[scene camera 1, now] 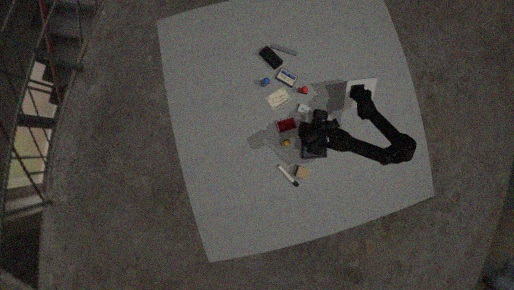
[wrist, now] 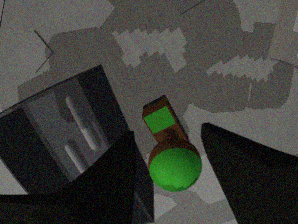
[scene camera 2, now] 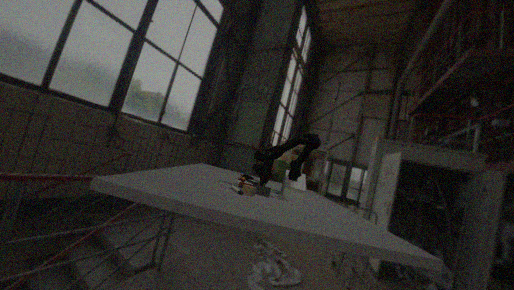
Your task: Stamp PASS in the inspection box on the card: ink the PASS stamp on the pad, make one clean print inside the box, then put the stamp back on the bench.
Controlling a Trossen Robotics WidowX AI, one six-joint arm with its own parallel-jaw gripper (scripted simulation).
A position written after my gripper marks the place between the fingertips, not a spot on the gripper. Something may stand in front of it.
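Dark tray point(wrist: 59, 132). Green-knobbed stamp point(wrist: 174, 164). My gripper point(wrist: 168, 134).
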